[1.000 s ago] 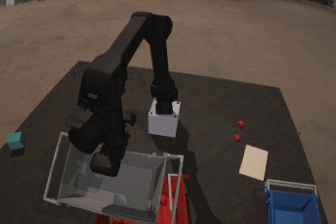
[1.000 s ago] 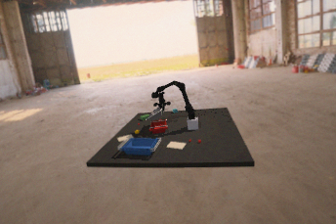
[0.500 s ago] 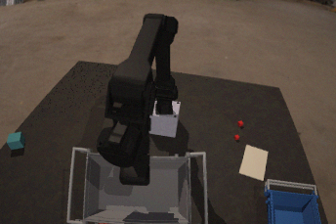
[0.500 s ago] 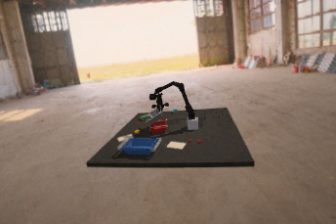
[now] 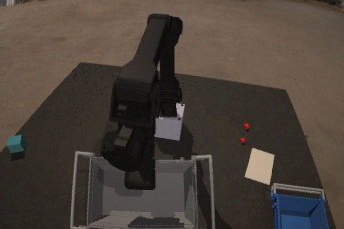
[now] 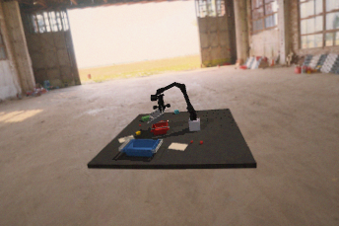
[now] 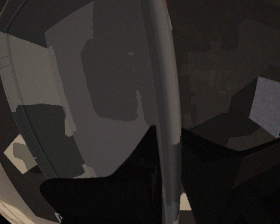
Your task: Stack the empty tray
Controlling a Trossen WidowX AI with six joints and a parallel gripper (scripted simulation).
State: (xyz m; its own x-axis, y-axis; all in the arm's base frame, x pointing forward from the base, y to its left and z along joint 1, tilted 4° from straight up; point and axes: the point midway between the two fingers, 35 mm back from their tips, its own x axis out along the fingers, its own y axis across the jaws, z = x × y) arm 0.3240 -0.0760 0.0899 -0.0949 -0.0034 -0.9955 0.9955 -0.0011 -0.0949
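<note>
Now: gripper tip 8 cm short of the grey tray. The rest, counted from my gripper tip: yellow object (29 cm ahead, 3 cm to the left, 17 cm below); green block (24 cm ahead, 43 cm to the right, 16 cm below); teal cube (17 cm behind, 55 cm to the right, 16 cm below).
</note>
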